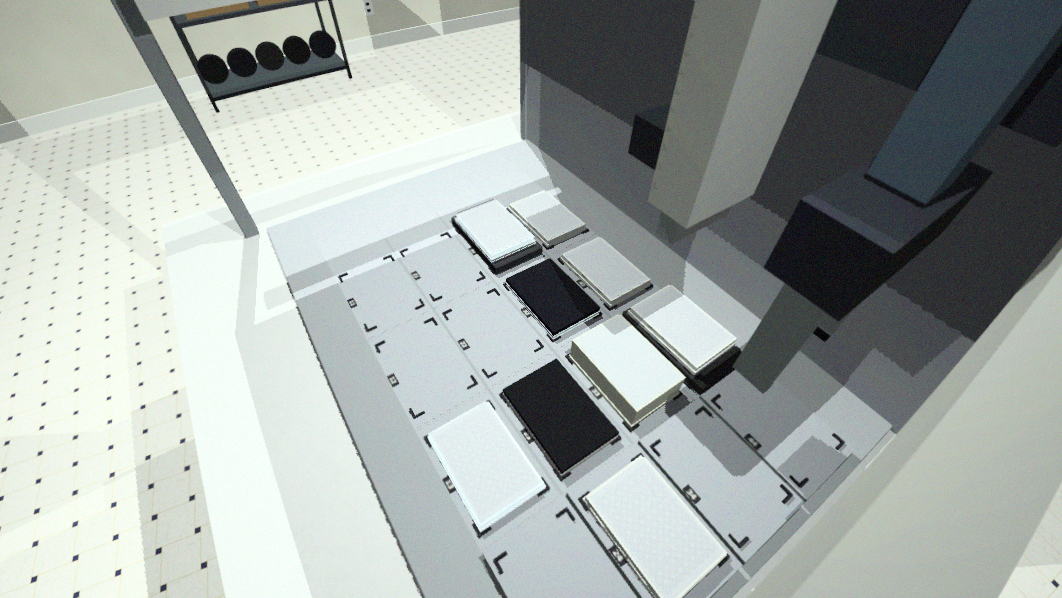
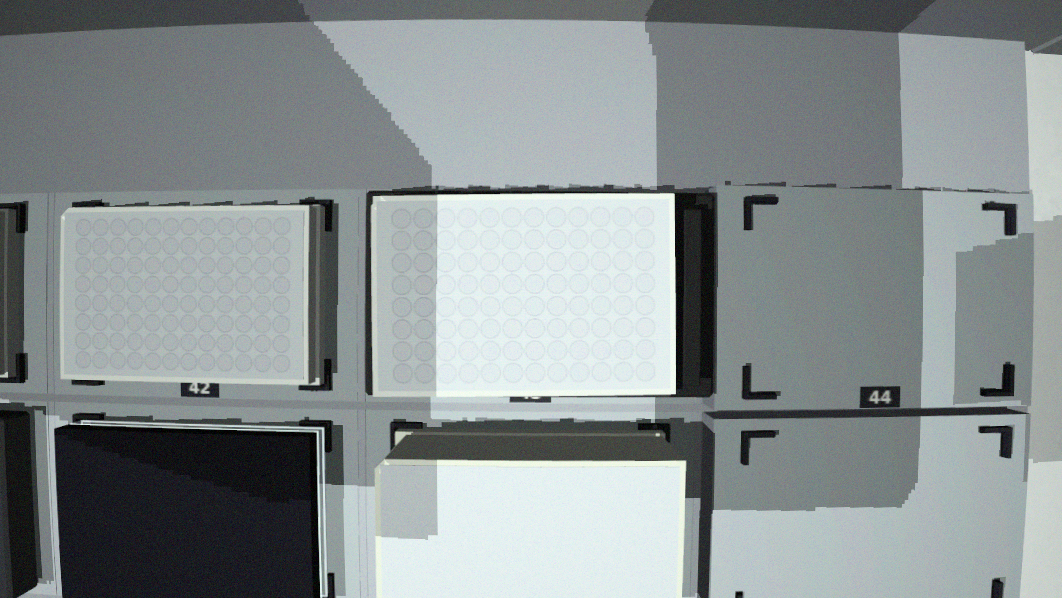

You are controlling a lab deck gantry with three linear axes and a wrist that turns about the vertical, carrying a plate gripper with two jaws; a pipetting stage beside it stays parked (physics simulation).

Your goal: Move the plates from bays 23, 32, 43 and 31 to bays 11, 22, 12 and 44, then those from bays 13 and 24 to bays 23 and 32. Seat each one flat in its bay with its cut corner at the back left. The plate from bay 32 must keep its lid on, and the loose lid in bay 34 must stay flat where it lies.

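Frame: origin at the robot's base, x ahead, y left, z up, level; centimetres.
Seen in the pictures: gripper, between the fingertips: [image 1: 782, 352]; robot's base, origin of its link: [image 1: 341, 277].
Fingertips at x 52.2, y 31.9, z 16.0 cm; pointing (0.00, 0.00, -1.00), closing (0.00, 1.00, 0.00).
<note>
Pixels of each thing's top centre, then the offset from my fingertips to it. "spot": a spot on its surface instead.
- bay 43, a spot on its surface: [image 2: 531, 293] [image 1: 684, 323] spot: dx -13.0, dy +4.6, dz -12.4 cm
- bay 32, a spot on its surface: [image 2: 185, 512] [image 1: 555, 292] spot: dx -29.1, dy -5.7, dz -14.4 cm
- bay 23, a spot on its surface: [image 1: 561, 416] spot: dx -12.1, dy -17.2, dz -14.3 cm
- bay 31, a spot on its surface: [image 1: 496, 228] spot: dx -44.8, dy -6.6, dz -12.4 cm
- bay 13, a spot on its surface: [image 1: 486, 464] spot: dx -12.1, dy -27.8, dz -14.6 cm
- bay 24, a spot on its surface: [image 1: 655, 525] spot: dx +3.6, dy -16.9, dz -13.1 cm
- tall white block, centre of its top: [image 2: 529, 561] [image 1: 627, 358] dx -13.0, dy -6.2, dz -11.8 cm
- bay 42, a spot on its surface: [image 2: 182, 293] [image 1: 606, 266] spot: dx -29.2, dy +4.5, dz -14.6 cm
- bay 41, a spot on its surface: [image 1: 548, 216] spot: dx -44.9, dy +4.3, dz -14.6 cm
- Corner brackets mark bay 44, a spot on its surface: [image 2: 832, 297] spot: dx +1.0, dy +4.5, dz -14.6 cm
My gripper [image 1: 787, 358] hangs right of the plates, jaws open and holding no plate; its block partly hides the far jaw. The white plate of bay 43 [image 1: 687, 330] [image 2: 531, 293] sits on a dark riser. The black lidded plate of bay 32 [image 1: 552, 298] [image 2: 185, 512], the black plate of bay 23 [image 1: 561, 416] and the white-topped plate of bay 31 [image 1: 496, 228] lie in their bays. So do the pale plates of bay 13 [image 1: 486, 464] and bay 24 [image 1: 655, 525]. I cannot make out the loose lid in bay 34.
A tall white block [image 1: 626, 371] [image 2: 535, 534] stands in bay 33, beside plate 43. Pale plates sit in bay 42 [image 1: 607, 269] [image 2: 182, 293] and bay 41 [image 1: 548, 216]. Corner brackets mark bay 44 [image 2: 832, 297]. The beige pipetting stage [image 1: 720, 111] hangs behind the plates.
</note>
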